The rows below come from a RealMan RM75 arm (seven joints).
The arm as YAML. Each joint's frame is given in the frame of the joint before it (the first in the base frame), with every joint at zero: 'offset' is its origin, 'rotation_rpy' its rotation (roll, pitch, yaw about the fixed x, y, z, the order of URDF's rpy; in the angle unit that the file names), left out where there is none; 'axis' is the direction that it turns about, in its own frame. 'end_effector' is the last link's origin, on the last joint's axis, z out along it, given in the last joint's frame.
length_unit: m
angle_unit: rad
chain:
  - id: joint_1
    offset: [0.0, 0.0, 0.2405]
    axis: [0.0, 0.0, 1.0]
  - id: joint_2
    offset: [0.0, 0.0, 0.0]
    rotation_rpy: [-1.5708, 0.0, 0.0]
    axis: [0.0, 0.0, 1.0]
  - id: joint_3
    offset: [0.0, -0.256, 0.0]
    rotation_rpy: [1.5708, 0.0, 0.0]
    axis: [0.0, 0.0, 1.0]
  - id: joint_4
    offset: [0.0, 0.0, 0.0]
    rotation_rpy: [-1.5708, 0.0, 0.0]
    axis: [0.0, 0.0, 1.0]
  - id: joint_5
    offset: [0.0, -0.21, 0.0]
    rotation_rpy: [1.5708, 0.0, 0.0]
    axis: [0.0, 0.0, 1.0]
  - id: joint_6
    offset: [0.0, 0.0, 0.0]
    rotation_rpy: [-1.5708, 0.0, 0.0]
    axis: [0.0, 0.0, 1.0]
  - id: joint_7
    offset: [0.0, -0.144, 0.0]
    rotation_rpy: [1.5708, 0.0, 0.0]
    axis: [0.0, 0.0, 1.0]
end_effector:
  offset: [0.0, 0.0, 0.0]
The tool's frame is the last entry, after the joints.
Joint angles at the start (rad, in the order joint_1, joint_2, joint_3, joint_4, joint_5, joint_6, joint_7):
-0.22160, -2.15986, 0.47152, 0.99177, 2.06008, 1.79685, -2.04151
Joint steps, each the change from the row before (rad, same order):
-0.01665, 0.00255, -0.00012, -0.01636, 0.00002, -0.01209, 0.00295
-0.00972, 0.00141, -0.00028, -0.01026, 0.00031, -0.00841, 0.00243
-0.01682, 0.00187, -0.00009, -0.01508, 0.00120, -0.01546, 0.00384
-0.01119, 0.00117, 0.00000, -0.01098, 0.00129, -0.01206, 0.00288
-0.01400, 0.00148, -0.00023, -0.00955, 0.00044, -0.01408, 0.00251
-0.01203, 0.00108, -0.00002, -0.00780, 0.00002, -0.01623, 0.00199
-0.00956, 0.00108, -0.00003, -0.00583, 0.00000, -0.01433, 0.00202
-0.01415, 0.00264, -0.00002, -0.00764, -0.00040, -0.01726, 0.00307
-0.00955, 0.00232, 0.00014, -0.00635, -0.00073, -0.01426, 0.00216
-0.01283, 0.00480, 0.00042, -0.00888, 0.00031, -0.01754, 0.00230
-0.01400, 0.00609, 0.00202, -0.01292, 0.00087, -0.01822, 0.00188
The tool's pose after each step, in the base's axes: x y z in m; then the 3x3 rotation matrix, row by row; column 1 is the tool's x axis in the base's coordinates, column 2 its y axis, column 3 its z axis. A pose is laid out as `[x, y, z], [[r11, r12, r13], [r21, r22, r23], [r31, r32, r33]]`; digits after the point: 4 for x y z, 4 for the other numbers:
[-0.3180, 0.2432, 0.0485], [[0.2362, 0.9096, 0.3419], [0.7699, -0.3898, 0.5052], [0.5928, 0.1439, -0.7924]]
[-0.3171, 0.2465, 0.0474], [[0.2374, 0.9084, 0.3441], [0.7683, -0.3923, 0.5057], [0.5944, 0.1443, -0.7911]]
[-0.3154, 0.2524, 0.0456], [[0.2410, 0.9067, 0.3462], [0.7652, -0.3969, 0.5069], [0.5970, 0.1427, -0.7894]]
[-0.3145, 0.2563, 0.0442], [[0.2428, 0.9061, 0.3464], [0.7632, -0.3988, 0.5083], [0.5988, 0.1410, -0.7884]]
[-0.3129, 0.2615, 0.0433], [[0.2471, 0.9050, 0.3463], [0.7592, -0.4029, 0.5111], [0.6021, 0.1366, -0.7866]]
[-0.3118, 0.2664, 0.0426], [[0.2502, 0.9052, 0.3435], [0.7547, -0.4046, 0.5165], [0.6065, 0.1300, -0.7844]]
[-0.3111, 0.2705, 0.0423], [[0.2533, 0.9057, 0.3400], [0.7503, -0.4058, 0.5219], [0.6106, 0.1229, -0.7823]]
[-0.3097, 0.2762, 0.0423], [[0.2598, 0.9051, 0.3366], [0.7439, -0.4098, 0.5278], [0.6157, 0.1133, -0.7798]]
[-0.3091, 0.2804, 0.0423], [[0.2633, 0.9055, 0.3329], [0.7391, -0.4111, 0.5336], [0.6200, 0.1056, -0.7775]]
[-0.3084, 0.2857, 0.0428], [[0.2687, 0.9059, 0.3272], [0.7339, -0.4126, 0.5396], [0.6239, 0.0951, -0.7757]]
[-0.3077, 0.2913, 0.0428], [[0.2734, 0.9064, 0.3220], [0.7306, -0.4134, 0.5435], [0.6257, 0.0866, -0.7752]]

